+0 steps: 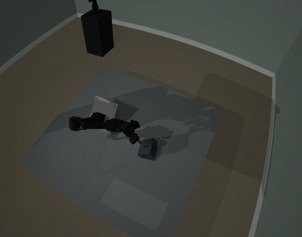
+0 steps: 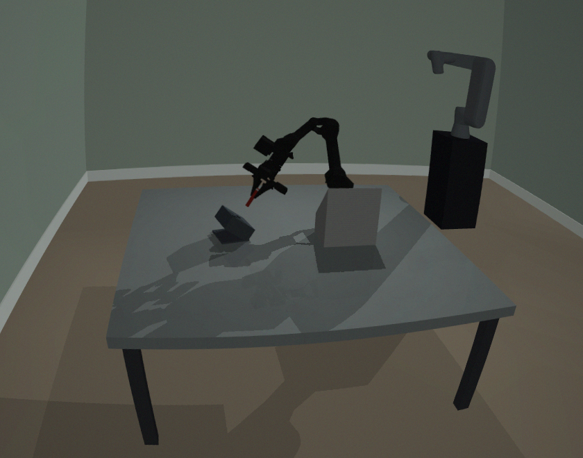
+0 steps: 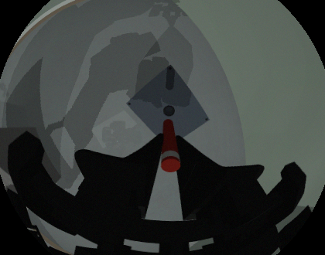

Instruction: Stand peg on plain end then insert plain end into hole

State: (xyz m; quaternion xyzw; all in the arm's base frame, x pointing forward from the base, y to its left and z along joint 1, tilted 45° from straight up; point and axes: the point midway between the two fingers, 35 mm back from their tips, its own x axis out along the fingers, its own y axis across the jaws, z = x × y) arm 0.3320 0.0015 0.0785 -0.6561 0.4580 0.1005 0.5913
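Now: gripper tip 7 cm short of the sloped panel, 2 cm to the right of it and 10 cm above it. Round my gripper tip: red peg: 1 cm behind, 1 cm above.
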